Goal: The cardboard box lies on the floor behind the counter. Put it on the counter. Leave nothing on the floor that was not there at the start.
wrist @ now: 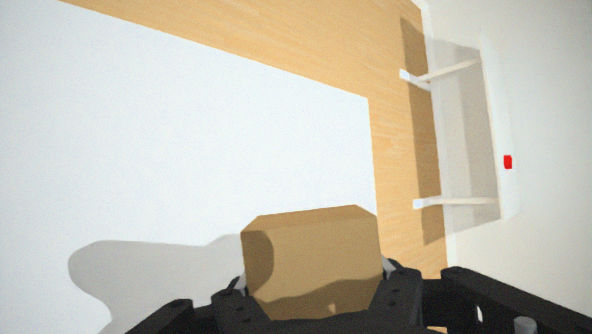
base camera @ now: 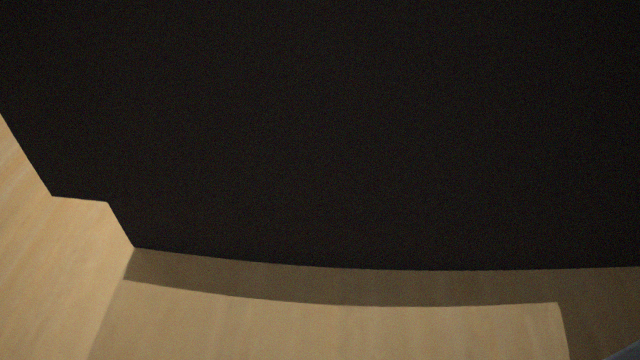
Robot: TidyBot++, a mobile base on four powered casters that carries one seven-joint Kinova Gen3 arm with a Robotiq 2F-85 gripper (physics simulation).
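Frame: origin at the arm's base, x ahead, y left, z up, level; metres.
Where they show: gripper, fingertip midpoint: [wrist: 314, 276].
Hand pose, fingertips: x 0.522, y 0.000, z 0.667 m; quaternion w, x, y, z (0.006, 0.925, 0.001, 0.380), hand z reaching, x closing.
After its pixels a point has its place.
The brown cardboard box [wrist: 312, 255] @(z 0.694, x 0.496, y 0.022 m) shows at the bottom middle of the wrist view, between the two fingers. My gripper [wrist: 314, 276] @(z 0.667, x 0.522, y 0.000 m) is shut on it. The box is in front of the white counter top [wrist: 200, 125] @(z 0.513, x 0.538, y 0.119 m), near its right edge in that view. A shadow of the arm and gripper falls on the counter top to the left of the box. The gap between the box's underside and the top is hidden. In the base camera view the dark side of the counter [base camera: 320, 125] @(z -0.164, x 0.266, y -0.009 m) fills most of the picture, close ahead; the gripper and the box do not show there.
Wooden floor [base camera: 45, 280] @(z -0.397, x 0.282, y 0.337 m) [wrist: 300, 45] @(z -0.397, x 1.694, y 0.864 m) runs past the counter. A white wall shelf [wrist: 492, 125] on two brackets, with a small red block [wrist: 507, 162] @(z 0.349, x 3.128, y -0.033 m), is at the right of the wrist view. The counter's shadow lies along its base.
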